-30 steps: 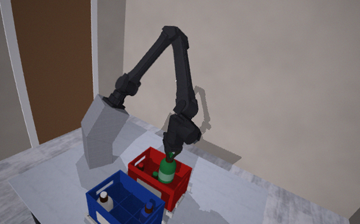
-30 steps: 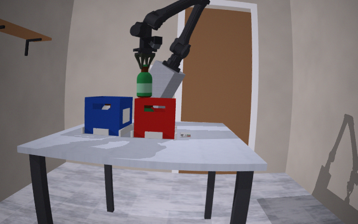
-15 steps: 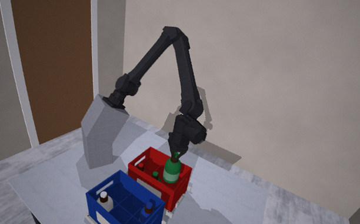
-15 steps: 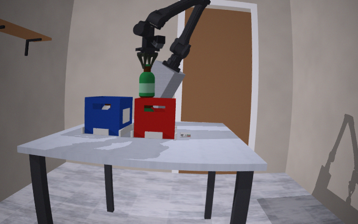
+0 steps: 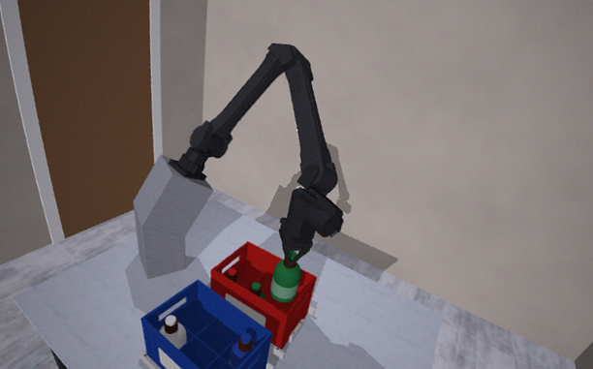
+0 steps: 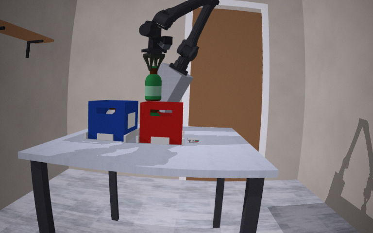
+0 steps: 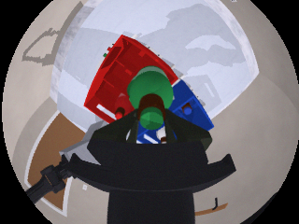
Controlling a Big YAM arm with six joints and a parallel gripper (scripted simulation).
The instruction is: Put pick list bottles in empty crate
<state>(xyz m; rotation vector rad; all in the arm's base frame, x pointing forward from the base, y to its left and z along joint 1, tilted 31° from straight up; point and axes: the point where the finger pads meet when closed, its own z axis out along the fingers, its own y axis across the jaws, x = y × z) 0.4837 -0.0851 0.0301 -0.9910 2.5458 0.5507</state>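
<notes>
My hand is 100 mm past the red crate, 40 mm to the right of it and 240 mm above it. The rest, counted from my hand: blue crate 80 mm behind, 210 mm to the right, 240 mm below; then red-label bottle 180 mm behind, 10 mm to the right, 240 mm below; then blue bottle 160 mm to the right, 240 mm below.
</notes>
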